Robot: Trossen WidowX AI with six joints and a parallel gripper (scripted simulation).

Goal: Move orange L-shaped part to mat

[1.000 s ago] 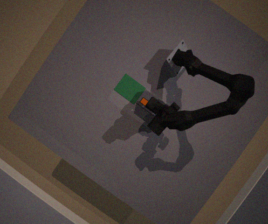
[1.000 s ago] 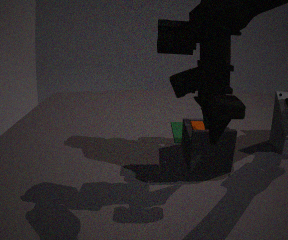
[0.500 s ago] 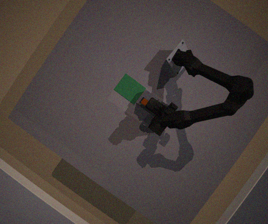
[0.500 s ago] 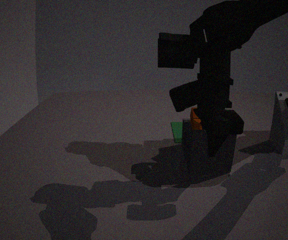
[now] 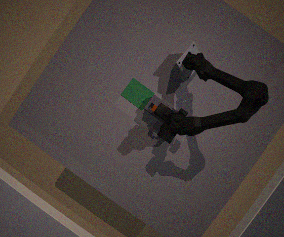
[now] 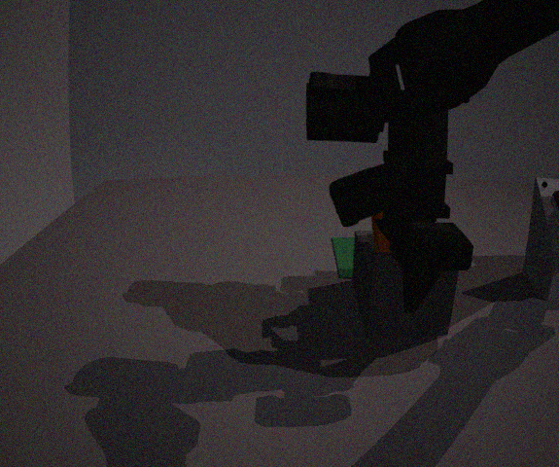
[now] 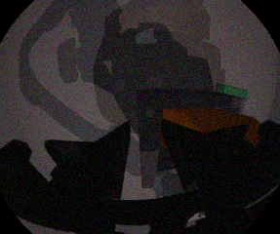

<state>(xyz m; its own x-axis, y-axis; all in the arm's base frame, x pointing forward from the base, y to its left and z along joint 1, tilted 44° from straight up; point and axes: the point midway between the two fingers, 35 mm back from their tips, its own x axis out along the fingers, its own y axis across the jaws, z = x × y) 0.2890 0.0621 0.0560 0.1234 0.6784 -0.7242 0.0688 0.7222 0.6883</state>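
Right now the orange L-shaped part is 1 cm behind my gripper tip, 5 cm to the right of it and 1 cm above it. Round my gripper tip: green mat (2 cm behind, 22 cm to the right, 5 cm below).
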